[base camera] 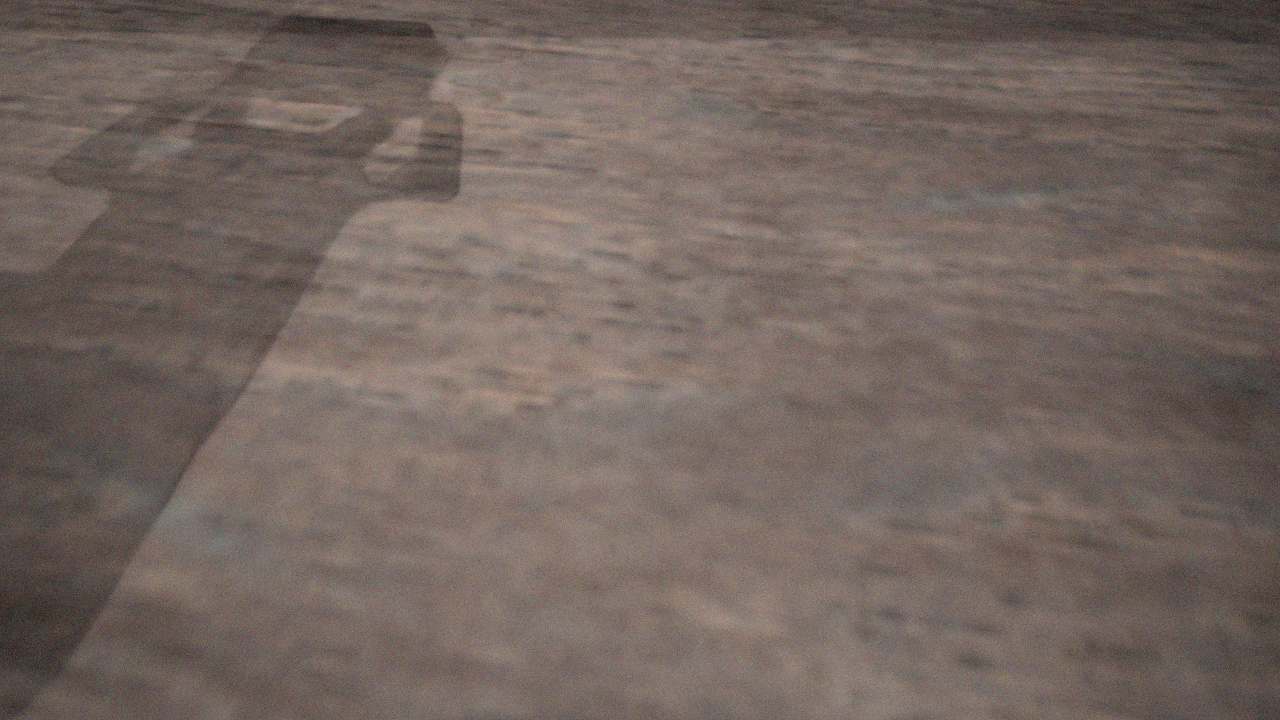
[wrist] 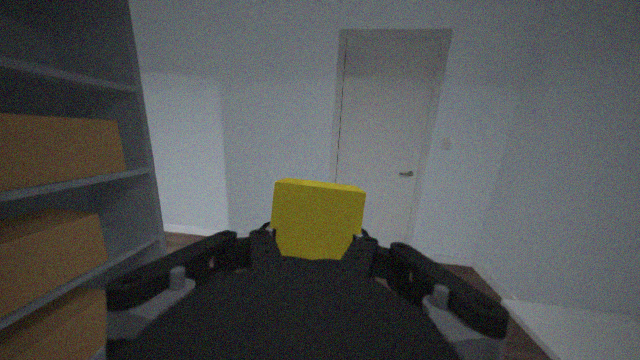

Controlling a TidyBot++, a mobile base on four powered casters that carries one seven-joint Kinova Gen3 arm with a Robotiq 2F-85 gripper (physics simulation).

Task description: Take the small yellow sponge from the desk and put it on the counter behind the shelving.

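Frame: origin at the arm's base, x ahead, y left, z up, level; millimetres.
Seen in the pictures: gripper, between the fingertips: [wrist: 315, 230].
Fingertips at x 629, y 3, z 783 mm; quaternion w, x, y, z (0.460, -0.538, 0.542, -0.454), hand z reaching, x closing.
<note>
A point is followed by its place in that frame.
The small yellow sponge [wrist: 318, 217] @[x 600, y 1, z 809 mm] stands upright between the fingertips in the middle of the wrist view. My gripper [wrist: 315, 230] @[x 629, y 3, z 783 mm] is shut on it, one black finger at each side. The grey shelving [wrist: 156, 200] @[x 1663, y 1066, z 372 mm] stands at the left of the wrist view, with brown boxes on its shelves. The desk and the counter do not show in either view. The base camera view shows the brown floor [base camera: 716, 358] @[x 412, y -23, z -397 mm] with a dark shadow of the arm and gripper at the left.
A closed pale door [wrist: 385, 125] @[x 2347, y -557, z 955 mm] with a handle is in the pale wall [wrist: 280, 100] @[x 2457, y 435, z 1135 mm] ahead. Brown boxes [wrist: 55, 150] @[x 1289, y 1121, z 726 mm] [wrist: 50, 255] @[x 1194, y 1129, z 291 mm] sit on the shelves at the left. A white low surface or edge [wrist: 575, 325] @[x 986, y -813, z 323 mm] lies at the lower right along the wall.
</note>
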